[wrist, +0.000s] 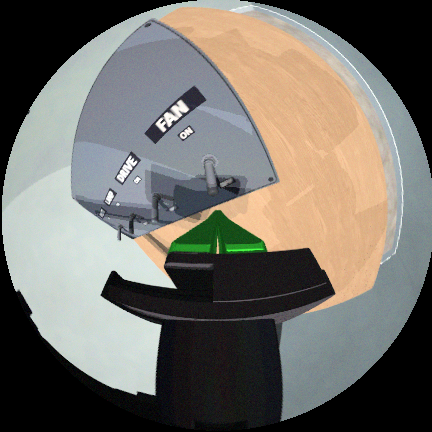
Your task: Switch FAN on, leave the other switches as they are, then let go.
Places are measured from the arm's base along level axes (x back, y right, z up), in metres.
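Pixels of known places: gripper, fingertip midpoint: (217, 214).
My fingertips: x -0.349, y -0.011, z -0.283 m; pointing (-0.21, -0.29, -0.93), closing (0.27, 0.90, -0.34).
Ahead of a thing's pixels: the offset from my fingertips to its top centre. "pt": to the spot under its first point. Level surfaces: height alone.
The grey switch panel (125, 90) fills the upper left of the wrist view. The FAN label @(dx -0.118, dy -0.025, dz -0.006 m) (175, 115) has a small ON label @(pt dx -0.094, dy -0.019, dz -0.023 m) (186, 133) below it. The FAN switch @(pt dx -0.038, dy -0.003, dz -0.019 m) (211, 176) is a grey toggle whose lever points down, away from ON, beside the partly hidden OFF label @(pt dx -0.020, dy -0.001, dz -0.063 m) (227, 182). My gripper (217, 214) is shut, its green fingertips together with nothing between them. In the picture the tips are just below the end of the FAN lever, with a small gap showing; contact is not seen.
The DRIVE label @(dx -0.092, dy -0.142, dz -0.006 m) (128, 168) and DRIVE switch @(pt dx -0.014, dy -0.119, dz -0.024 m) (155, 207) are to the left, with smaller switches (132, 223) (119, 232) farther along the panel. Their levers hang down. A wooden table top @(dz -0.139 m) (320, 150) lies behind and to the right of the panel. Shadows fall across the panel's lower edge.
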